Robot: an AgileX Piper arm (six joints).
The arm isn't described. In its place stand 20 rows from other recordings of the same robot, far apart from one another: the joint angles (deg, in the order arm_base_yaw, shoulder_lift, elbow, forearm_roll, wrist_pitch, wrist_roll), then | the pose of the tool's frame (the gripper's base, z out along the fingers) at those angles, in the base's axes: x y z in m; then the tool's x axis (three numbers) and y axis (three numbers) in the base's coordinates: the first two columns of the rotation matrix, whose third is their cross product.
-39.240, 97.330, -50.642, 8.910, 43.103, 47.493 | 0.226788, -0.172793, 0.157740, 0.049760, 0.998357, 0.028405, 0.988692, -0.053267, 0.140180
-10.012, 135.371, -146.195, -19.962, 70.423, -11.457 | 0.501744, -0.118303, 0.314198, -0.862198, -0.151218, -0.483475, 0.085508, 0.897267, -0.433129
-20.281, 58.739, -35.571, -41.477, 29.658, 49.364 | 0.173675, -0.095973, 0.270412, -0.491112, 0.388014, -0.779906, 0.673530, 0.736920, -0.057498
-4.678, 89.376, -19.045, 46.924, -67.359, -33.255 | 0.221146, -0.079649, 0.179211, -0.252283, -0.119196, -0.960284, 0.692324, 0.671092, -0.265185
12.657, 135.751, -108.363, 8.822, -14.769, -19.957 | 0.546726, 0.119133, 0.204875, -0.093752, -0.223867, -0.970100, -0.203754, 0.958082, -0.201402
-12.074, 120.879, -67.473, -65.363, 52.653, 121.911 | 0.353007, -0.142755, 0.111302, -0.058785, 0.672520, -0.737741, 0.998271, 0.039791, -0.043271
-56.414, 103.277, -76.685, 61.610, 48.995, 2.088 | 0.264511, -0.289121, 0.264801, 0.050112, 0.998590, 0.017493, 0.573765, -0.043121, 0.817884
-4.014, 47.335, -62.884, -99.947, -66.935, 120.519 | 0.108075, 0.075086, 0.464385, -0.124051, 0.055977, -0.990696, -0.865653, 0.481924, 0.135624
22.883, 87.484, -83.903, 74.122, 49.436, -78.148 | 0.283645, 0.191890, 0.417550, -0.067286, -0.179590, -0.981438, -0.945183, 0.326503, 0.005054
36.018, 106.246, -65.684, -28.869, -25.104, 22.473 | 0.328373, 0.261780, 0.234934, -0.132887, -0.182237, -0.974233, -0.748112, 0.663207, -0.022014
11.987, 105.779, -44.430, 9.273, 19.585, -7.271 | 0.286210, 0.065793, 0.099648, -0.953246, -0.176133, -0.245558, -0.195980, 0.978851, 0.058677
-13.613, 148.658, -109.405, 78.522, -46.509, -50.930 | 0.509666, -0.189992, 0.089536, -0.032472, 0.286295, -0.957591, 0.884972, 0.453517, 0.105580
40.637, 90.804, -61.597, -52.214, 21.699, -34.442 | 0.282116, 0.207079, 0.268576, 0.402033, -0.909642, 0.104501, -0.506369, -0.315973, -0.802342
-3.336, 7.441, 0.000, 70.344, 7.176, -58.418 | 0.066989, 0.006818, 0.201461, -0.095054, 0.208670, -0.973356, -0.040675, 0.976152, 0.213242
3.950, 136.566, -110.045, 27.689, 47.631, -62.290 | 0.504795, 0.066172, 0.139683, -0.527001, -0.676228, -0.514768, -0.768768, 0.637534, -0.050462
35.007, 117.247, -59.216, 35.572, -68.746, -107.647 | 0.361609, 0.193034, 0.184383, 0.037883, -0.997830, -0.053856, 0.164314, 0.059381, -0.984619
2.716, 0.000, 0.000, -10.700, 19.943, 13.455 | 0.053568, -0.003228, 0.182423, -0.250973, 0.047054, -0.966850, 0.028777, 0.998739, 0.041136
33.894, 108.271, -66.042, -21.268, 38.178, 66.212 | 0.313018, 0.185712, 0.159829, -0.891261, 0.289966, -0.348673, 0.281858, 0.956520, 0.074997
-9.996, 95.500, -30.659, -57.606, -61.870, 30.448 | 0.276882, 0.020005, 0.179129, -0.186127, -0.040013, -0.981711, -0.616772, 0.782534, 0.085042
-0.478, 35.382, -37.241, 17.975, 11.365, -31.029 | 0.129103, 0.004457, 0.363474, -0.055207, -0.230602, -0.971481, -0.066935, 0.971631, -0.226834
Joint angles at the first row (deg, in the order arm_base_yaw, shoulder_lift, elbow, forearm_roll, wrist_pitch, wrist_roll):
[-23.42, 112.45, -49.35, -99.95, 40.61, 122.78]
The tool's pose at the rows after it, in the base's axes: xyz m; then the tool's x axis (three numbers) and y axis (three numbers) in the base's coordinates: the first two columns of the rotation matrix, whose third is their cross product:
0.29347, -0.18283, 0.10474, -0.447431, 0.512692, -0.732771, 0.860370, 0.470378, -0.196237
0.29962, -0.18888, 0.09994, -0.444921, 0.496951, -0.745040, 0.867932, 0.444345, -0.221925
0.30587, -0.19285, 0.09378, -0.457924, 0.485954, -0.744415, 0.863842, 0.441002, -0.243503
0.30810, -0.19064, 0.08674, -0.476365, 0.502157, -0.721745, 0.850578, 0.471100, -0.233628
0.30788, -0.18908, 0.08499, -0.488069, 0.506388, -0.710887, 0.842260, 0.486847, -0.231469
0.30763, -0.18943, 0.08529, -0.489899, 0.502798, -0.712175, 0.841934, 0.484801, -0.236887
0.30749, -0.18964, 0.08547, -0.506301, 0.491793, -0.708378, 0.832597, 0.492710, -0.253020
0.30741, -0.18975, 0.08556, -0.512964, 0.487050, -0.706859, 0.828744, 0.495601, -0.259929
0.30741, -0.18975, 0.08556, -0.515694, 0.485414, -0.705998, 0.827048, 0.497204, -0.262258
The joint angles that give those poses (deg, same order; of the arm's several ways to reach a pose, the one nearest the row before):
[-23.41, 113.26, -49.44, -99.95, 34.80, 122.78]
[-23.41, 115.61, -51.54, -99.95, 37.26, 122.78]
[-23.42, 117.77, -53.43, -99.95, 38.19, 122.01]
[-23.42, 118.67, -53.64, -99.95, 35.86, 121.62]
[-23.42, 118.67, -53.41, -99.95, 34.80, 121.16]
[-23.41, 118.67, -53.40, -99.95, 35.13, 120.99]
[-23.42, 118.67, -53.41, -99.95, 35.32, 119.84]
[-23.42, 118.67, -53.40, -99.95, 35.43, 119.37]
[-23.42, 118.67, -53.40, -99.95, 35.43, 119.18]

